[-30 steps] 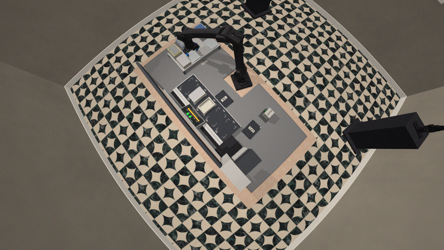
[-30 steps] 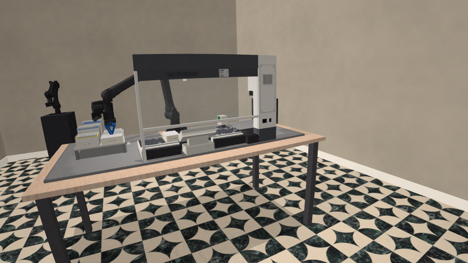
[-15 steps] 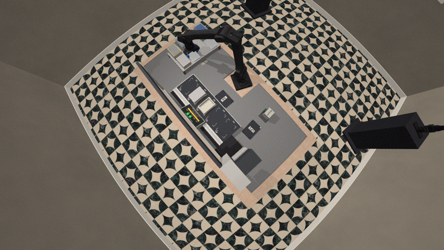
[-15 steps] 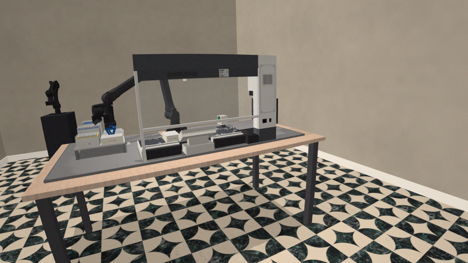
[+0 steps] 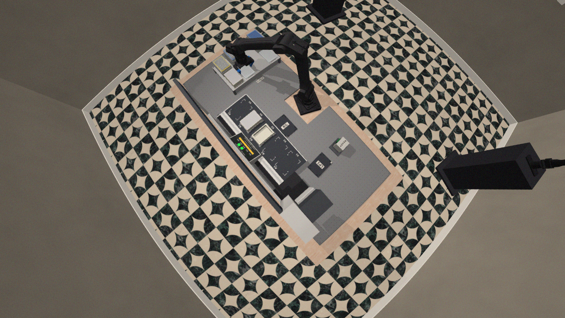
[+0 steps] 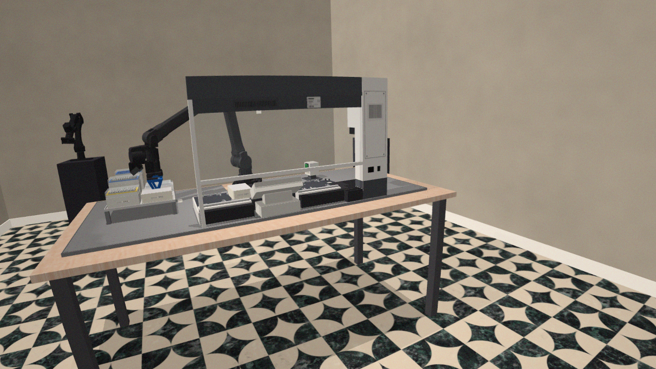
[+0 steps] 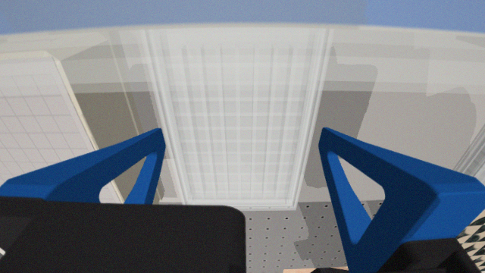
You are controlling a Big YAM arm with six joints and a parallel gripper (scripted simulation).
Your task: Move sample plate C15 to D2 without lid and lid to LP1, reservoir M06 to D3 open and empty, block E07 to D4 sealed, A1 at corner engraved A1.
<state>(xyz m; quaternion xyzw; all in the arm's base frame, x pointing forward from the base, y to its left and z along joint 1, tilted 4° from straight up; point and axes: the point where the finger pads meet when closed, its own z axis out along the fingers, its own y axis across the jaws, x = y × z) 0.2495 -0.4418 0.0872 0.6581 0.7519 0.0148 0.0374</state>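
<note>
My gripper is now 10 mm above the clear plate lid. Also, from my hand: white block (110 mm ahead, 20 mm to the left); then shelf label (90 mm to the left, 80 mm below, 60 mm behind); then shelf (70 mm to the right, 40 mm behind, 20 mm below).
</note>
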